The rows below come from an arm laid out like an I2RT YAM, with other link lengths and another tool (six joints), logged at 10 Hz.
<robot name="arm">
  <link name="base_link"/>
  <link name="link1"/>
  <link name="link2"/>
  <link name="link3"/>
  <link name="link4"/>
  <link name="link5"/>
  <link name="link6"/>
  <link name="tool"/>
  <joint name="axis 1" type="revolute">
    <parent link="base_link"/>
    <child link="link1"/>
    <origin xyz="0 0 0.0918"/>
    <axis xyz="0 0 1"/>
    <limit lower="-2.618" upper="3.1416"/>
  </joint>
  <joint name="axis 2" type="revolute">
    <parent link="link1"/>
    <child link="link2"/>
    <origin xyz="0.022 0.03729 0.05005"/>
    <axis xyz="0 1 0"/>
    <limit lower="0" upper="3.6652"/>
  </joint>
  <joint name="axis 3" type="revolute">
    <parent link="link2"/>
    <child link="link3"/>
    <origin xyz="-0.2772 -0.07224 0"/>
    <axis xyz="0 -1 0"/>
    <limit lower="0" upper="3.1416"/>
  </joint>
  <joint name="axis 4" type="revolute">
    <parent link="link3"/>
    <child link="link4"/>
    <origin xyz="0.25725 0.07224 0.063"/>
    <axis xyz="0 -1 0"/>
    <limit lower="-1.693" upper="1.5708"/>
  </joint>
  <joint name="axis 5" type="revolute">
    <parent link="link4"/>
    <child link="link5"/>
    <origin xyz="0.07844 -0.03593 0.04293"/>
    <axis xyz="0 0 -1"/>
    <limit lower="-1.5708" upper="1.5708"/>
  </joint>
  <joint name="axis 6" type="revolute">
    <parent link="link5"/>
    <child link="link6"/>
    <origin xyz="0.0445 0 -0.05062"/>
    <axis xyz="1 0 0"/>
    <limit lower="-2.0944" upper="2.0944"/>
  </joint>
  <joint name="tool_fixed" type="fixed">
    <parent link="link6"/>
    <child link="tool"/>
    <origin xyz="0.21 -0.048 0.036" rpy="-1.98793 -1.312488 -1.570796"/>
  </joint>
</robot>
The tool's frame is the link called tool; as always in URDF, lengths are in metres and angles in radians.
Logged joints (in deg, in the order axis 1, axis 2, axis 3, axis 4, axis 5, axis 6), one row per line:
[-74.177, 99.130, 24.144, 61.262, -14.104, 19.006]
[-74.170, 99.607, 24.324, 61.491, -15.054, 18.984]
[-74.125, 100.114, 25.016, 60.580, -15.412, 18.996]
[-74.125, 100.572, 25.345, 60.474, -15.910, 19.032]
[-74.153, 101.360, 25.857, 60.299, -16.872, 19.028]
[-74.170, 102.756, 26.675, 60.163, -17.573, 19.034]
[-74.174, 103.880, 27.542, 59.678, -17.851, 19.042]
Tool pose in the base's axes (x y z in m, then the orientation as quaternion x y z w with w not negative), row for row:
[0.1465, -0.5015, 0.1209, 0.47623, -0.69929, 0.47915, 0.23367]
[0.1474, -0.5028, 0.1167, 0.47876, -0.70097, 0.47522, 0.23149]
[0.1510, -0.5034, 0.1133, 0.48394, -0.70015, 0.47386, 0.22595]
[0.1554, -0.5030, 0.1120, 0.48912, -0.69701, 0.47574, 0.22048]
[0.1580, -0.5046, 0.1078, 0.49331, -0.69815, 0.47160, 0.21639]
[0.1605, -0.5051, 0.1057, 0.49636, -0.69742, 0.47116, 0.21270]
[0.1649, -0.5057, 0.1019, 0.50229, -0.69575, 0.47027, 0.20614]
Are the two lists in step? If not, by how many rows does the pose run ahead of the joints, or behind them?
The pose runs 2 rows behind the joints: the pose in row i belongs to the joints in row i - 2.
